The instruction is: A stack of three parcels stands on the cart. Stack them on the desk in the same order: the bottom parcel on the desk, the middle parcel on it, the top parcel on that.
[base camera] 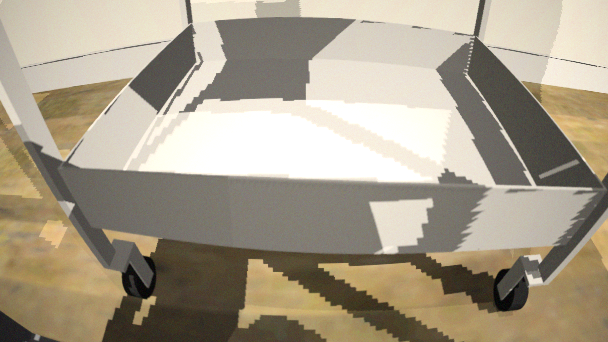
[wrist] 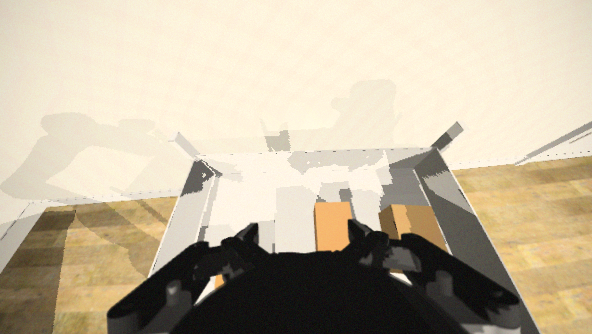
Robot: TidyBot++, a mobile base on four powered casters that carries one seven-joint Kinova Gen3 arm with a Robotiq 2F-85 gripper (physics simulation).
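Places are measured from the arm's base along level axes (x right, y ahead, z up), in metres.
Pixels of known places: gripper, between the fingertips: (wrist: 303,231).
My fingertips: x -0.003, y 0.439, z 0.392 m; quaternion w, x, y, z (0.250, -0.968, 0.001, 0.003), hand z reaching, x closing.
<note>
Ahead of a thing's pixels: the offset from my fingertips to its middle. Level surfaces: height alone.
The cart (base camera: 200,210) (wrist: 465,225) shows in both views. In the wrist view an orange-brown parcel {dy -0.013, dx +0.045, dz -0.100 m} (wrist: 331,227) stands in its upper tray, right of centre, partly behind the right finger. Another parcel {dy -0.004, dx +0.161, dz -0.101 m} (wrist: 421,225) stands to its right, near the tray's right wall, with a gap between them. A small orange piece {dy -0.043, dx -0.089, dz -0.101 m} (wrist: 218,281), perhaps a third parcel, shows behind the left finger. Which parcel is which I cannot tell. My gripper (wrist: 303,231) is open and empty above the tray, its right fingertip overlapping the first parcel in view. The desk does not show.
The cart's posts rise at the tray corners, and its black casters (base camera: 139,277) (base camera: 511,290) stand on the wooden floor {dz -0.789 m} (base camera: 280,285) (wrist: 530,200). A pale wall (wrist: 225,50) stands close behind the cart. Shadows of the arm lie on it.
</note>
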